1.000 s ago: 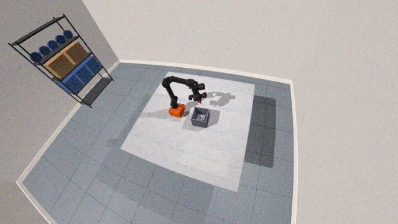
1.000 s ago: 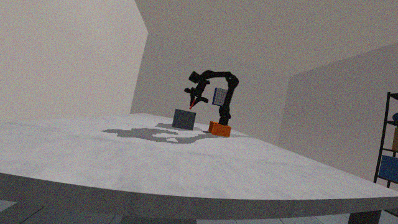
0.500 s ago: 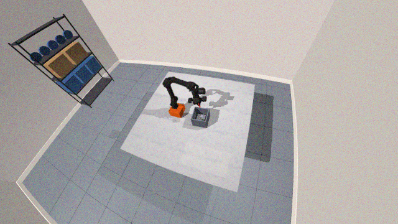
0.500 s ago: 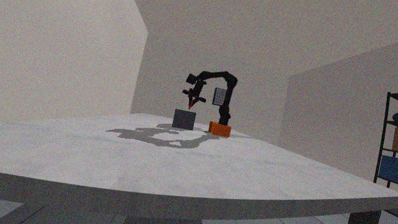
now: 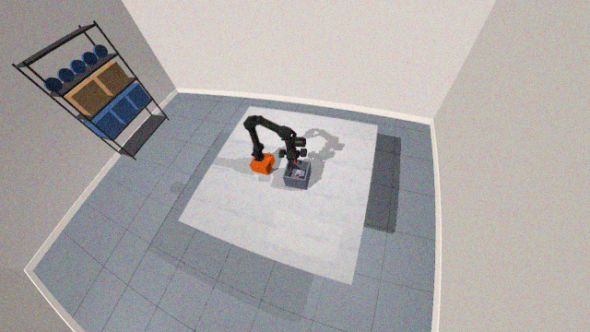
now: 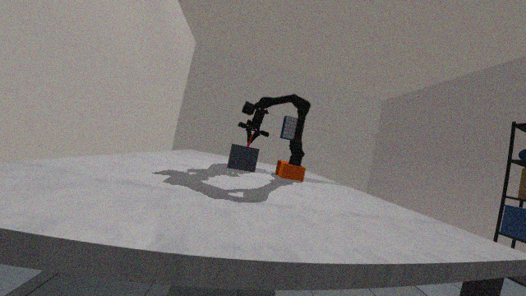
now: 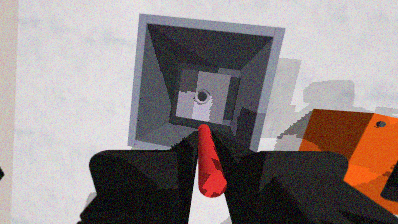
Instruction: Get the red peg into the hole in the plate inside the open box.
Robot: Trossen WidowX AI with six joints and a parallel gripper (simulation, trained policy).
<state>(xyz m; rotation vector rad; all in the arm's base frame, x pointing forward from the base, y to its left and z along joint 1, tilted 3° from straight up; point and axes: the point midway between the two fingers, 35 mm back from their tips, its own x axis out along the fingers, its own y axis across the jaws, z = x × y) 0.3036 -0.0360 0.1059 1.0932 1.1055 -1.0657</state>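
Right now my gripper tip is 20 mm below the red peg. Also, from my gripper tip: plate (120 mm below, 40 mm to the right, 20 mm ahead).
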